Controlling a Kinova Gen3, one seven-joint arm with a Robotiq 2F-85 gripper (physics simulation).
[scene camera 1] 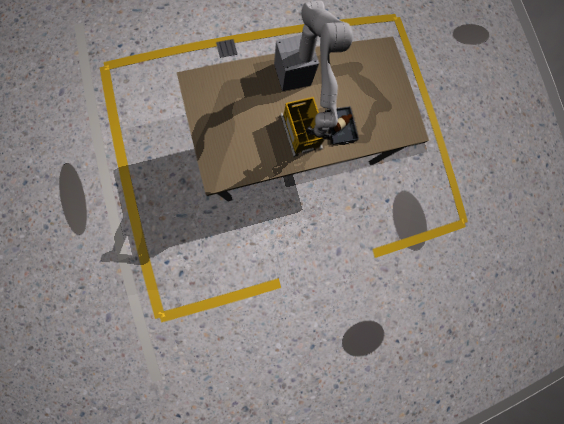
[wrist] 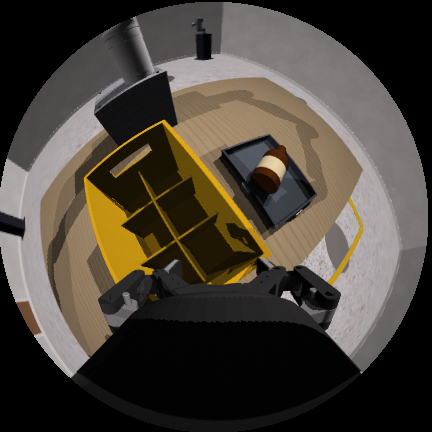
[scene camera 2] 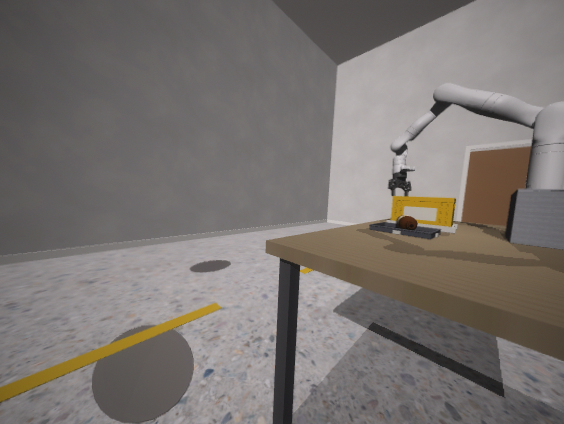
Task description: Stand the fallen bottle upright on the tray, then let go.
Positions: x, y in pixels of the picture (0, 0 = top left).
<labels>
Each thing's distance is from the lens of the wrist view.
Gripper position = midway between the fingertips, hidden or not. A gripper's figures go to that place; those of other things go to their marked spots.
my gripper (wrist: 218, 267): 16 cm
brown bottle (wrist: 267, 175): 32 cm
</labels>
